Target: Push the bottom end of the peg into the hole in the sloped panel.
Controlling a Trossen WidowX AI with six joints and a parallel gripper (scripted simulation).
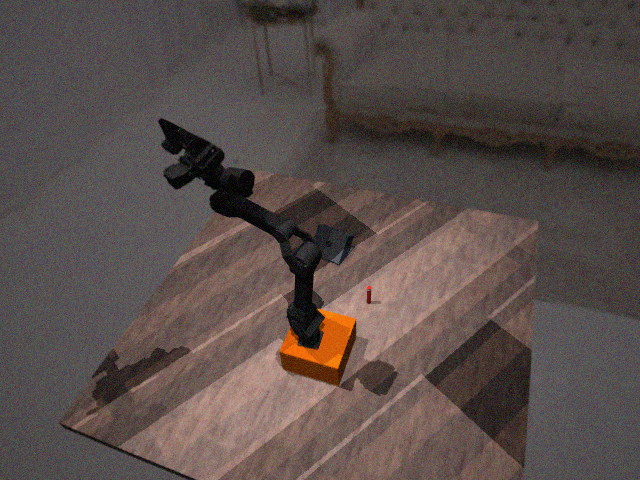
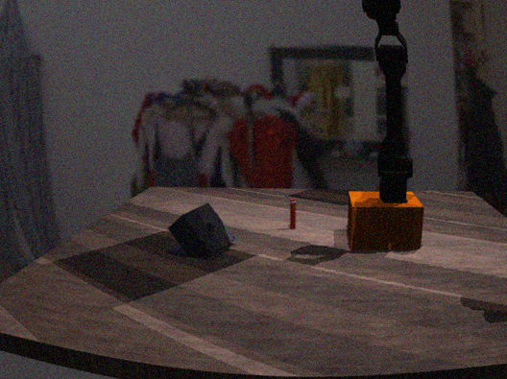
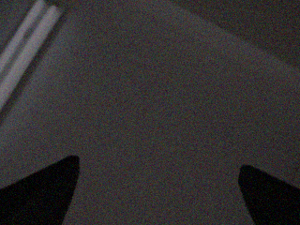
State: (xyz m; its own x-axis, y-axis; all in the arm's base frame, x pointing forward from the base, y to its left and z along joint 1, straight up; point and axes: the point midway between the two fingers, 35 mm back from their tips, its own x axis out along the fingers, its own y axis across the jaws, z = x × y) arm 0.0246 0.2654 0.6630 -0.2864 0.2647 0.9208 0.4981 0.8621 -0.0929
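My gripper tip is now 24 cm short of the red peg, 40 cm to the left of it and 74 cm above it. The rest, counted from my gripper tip: grey-blue sloped panel 45 cm ahead, 21 cm to the right, 76 cm below.
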